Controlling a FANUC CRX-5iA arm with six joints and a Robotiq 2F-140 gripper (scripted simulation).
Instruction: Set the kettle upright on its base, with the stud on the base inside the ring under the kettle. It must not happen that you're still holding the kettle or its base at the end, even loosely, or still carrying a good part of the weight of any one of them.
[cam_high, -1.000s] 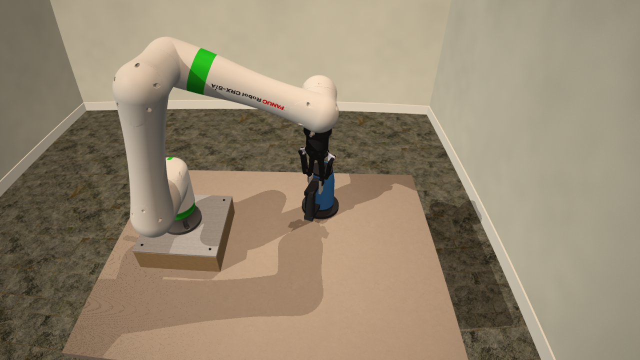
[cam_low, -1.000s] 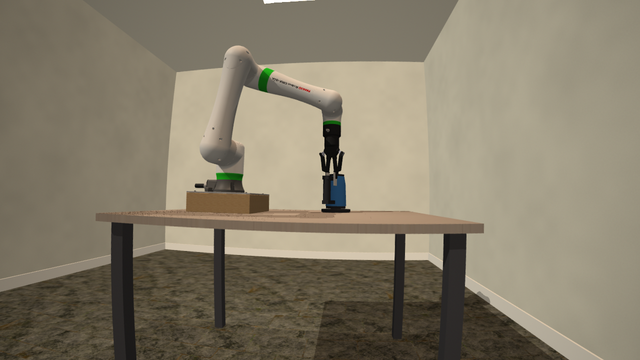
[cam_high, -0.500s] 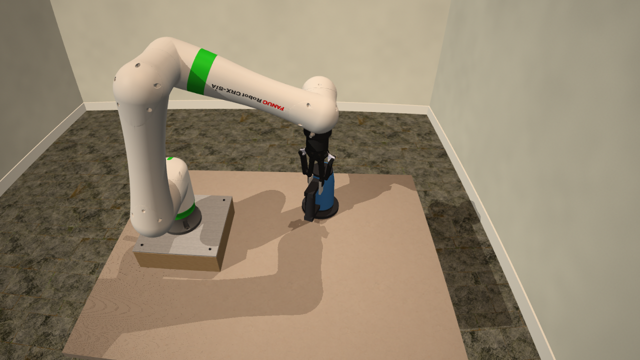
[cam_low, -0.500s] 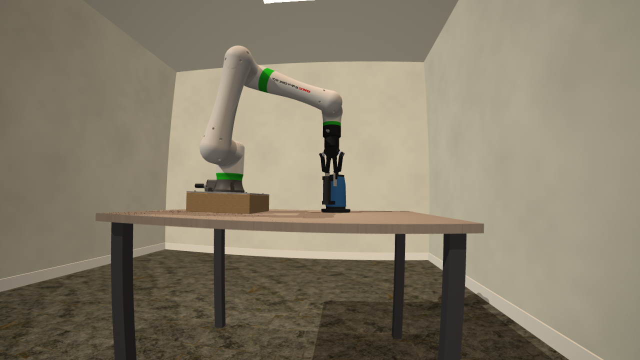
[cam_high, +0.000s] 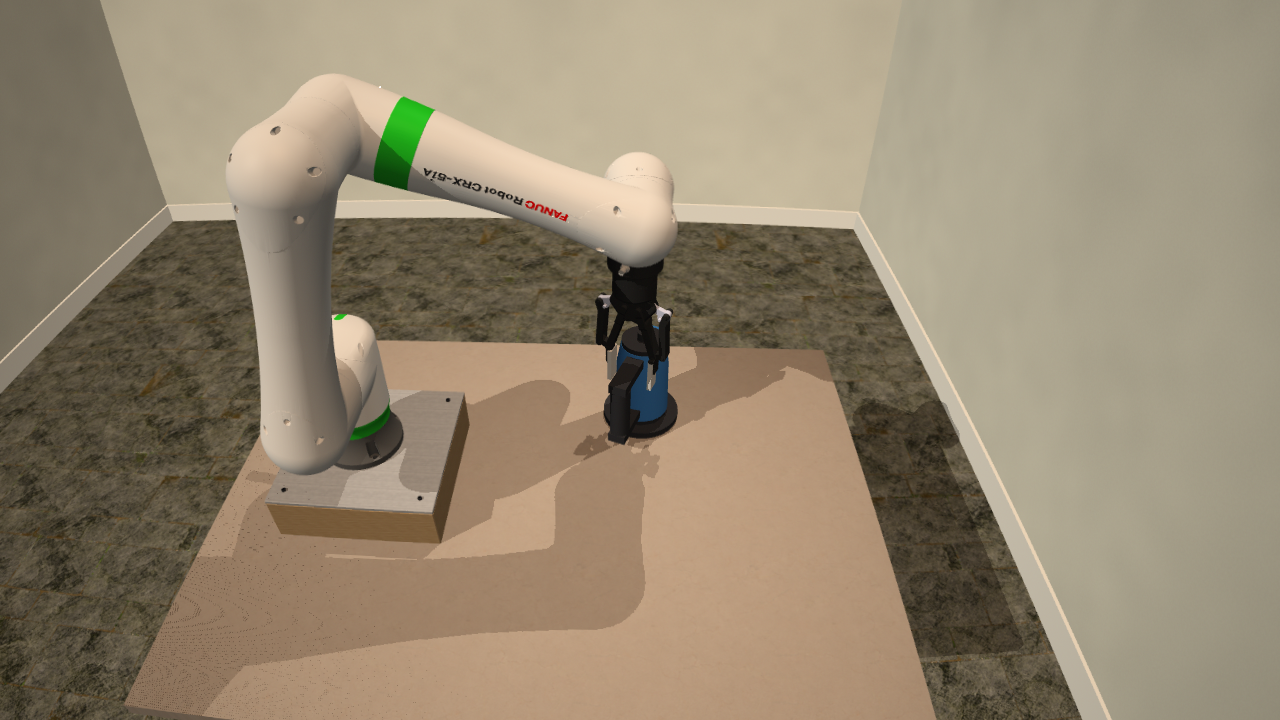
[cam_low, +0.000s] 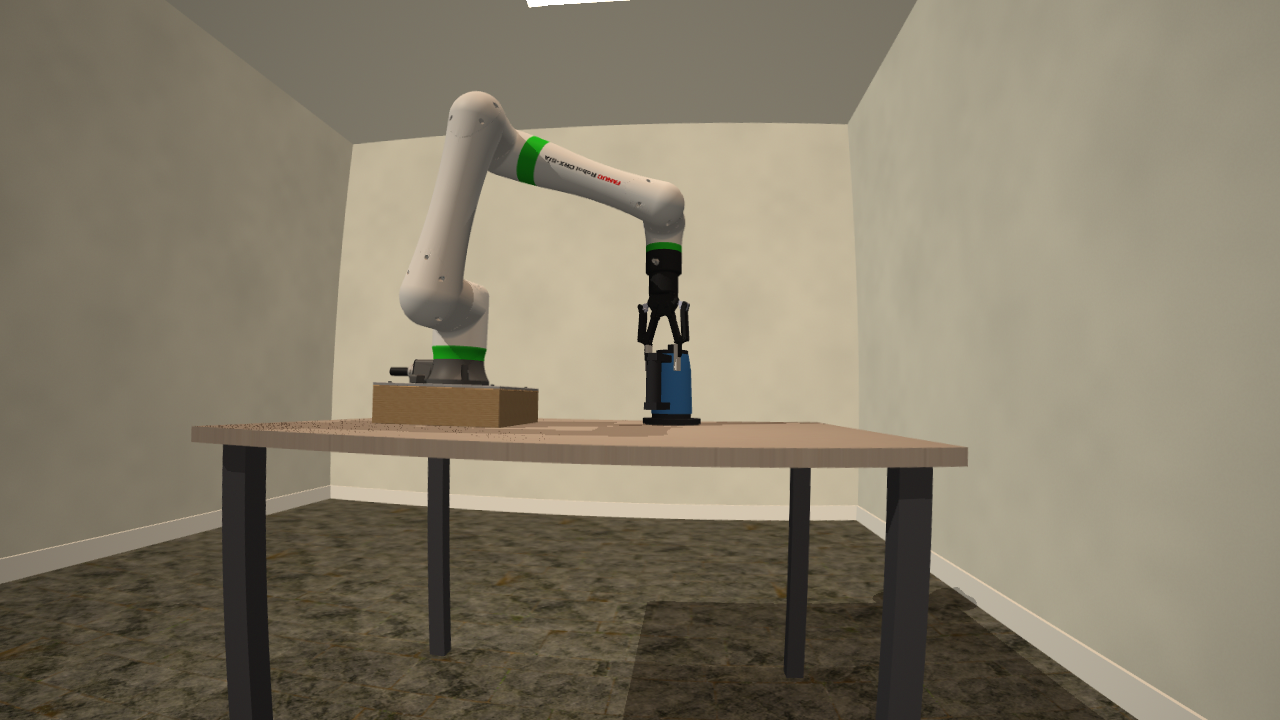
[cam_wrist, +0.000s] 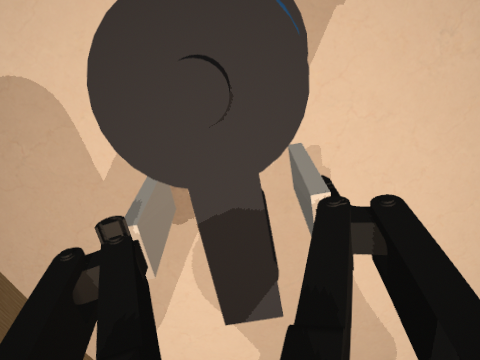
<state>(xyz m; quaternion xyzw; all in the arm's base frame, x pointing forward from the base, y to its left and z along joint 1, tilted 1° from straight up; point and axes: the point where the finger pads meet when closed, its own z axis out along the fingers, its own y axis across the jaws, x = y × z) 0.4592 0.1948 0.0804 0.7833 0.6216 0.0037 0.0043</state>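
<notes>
The blue kettle is 50 mm below my hand, 30 mm to the left of it and 10 mm ahead of it. The rest, counted from my hand: round black base (150 mm below, 60 mm to the left, 10 mm ahead).
</notes>
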